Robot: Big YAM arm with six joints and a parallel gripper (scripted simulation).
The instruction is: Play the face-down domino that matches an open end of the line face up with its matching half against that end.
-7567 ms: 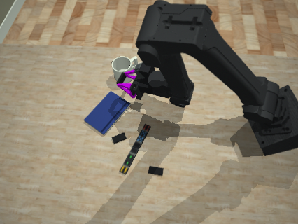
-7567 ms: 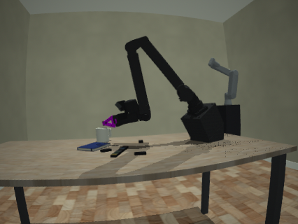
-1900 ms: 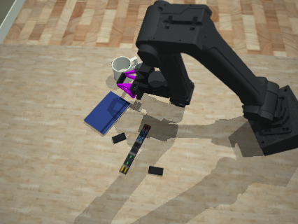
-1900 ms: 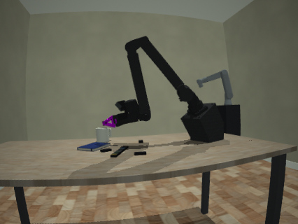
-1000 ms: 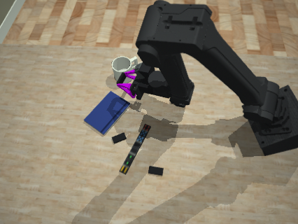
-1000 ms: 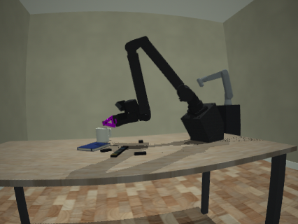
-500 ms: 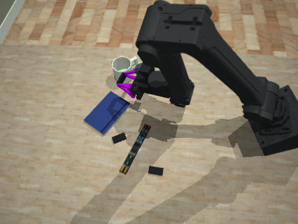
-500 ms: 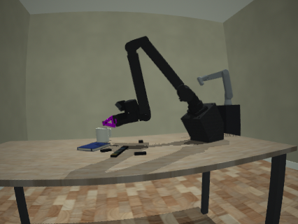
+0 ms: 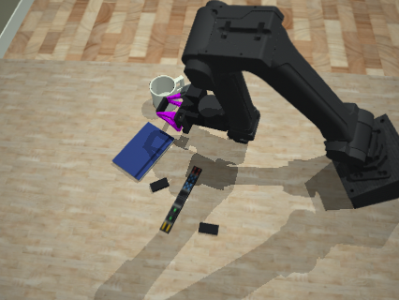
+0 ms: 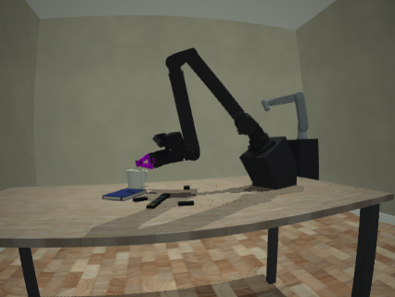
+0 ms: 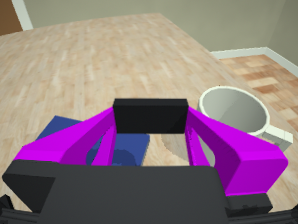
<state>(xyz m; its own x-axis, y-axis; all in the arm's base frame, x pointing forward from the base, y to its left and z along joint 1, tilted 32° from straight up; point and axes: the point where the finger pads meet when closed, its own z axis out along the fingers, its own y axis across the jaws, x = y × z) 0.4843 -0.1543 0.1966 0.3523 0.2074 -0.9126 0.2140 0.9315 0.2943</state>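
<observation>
The black domino is right at my hand. Round my hand: white mug 110 mm to the right, 90 mm below, 30 mm ahead; blue book 120 mm below, 80 mm to the left, 60 mm ahead.
</observation>
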